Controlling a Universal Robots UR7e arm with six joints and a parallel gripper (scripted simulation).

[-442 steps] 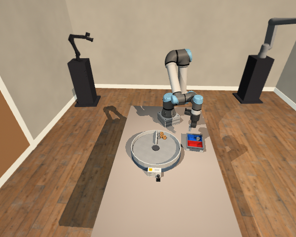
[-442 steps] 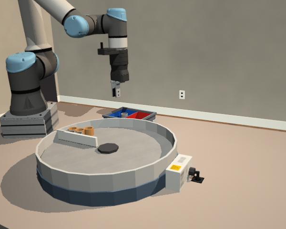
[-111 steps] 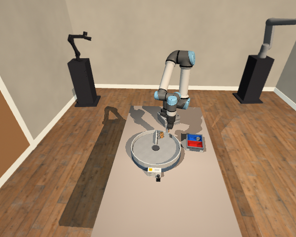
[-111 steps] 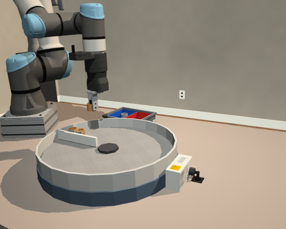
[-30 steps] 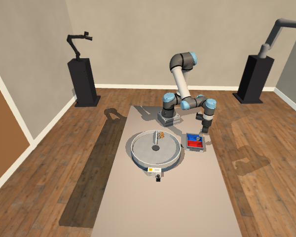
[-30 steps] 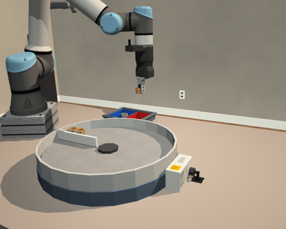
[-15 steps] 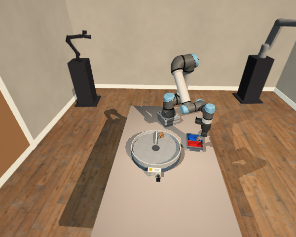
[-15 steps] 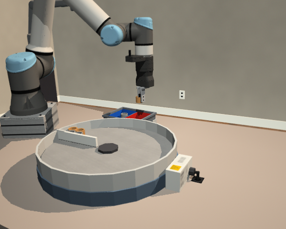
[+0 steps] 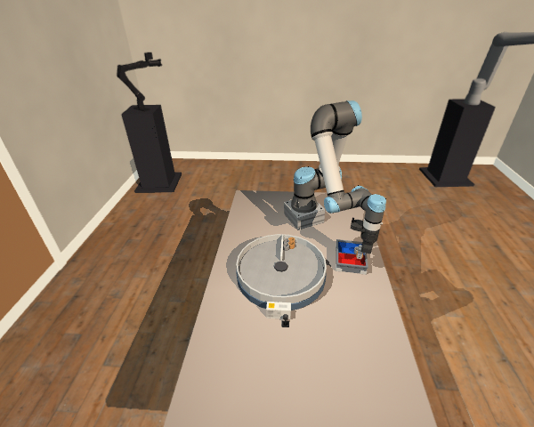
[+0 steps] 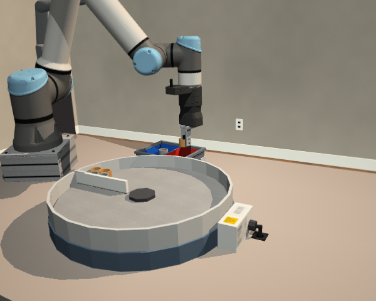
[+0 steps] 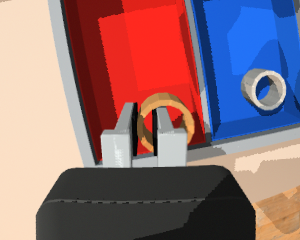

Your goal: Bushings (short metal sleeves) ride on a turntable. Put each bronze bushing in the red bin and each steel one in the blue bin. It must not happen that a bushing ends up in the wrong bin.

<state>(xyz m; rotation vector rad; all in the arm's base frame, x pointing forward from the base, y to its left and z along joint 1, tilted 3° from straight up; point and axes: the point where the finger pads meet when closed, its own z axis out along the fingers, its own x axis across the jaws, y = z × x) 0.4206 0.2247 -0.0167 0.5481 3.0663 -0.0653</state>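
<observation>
Now: hand 6 cm above the bin, 5 cm past it and 2 cm to the left of it. Round my hand: round turntable (39 cm to the right, 5 cm ahead, 3 cm below).
</observation>
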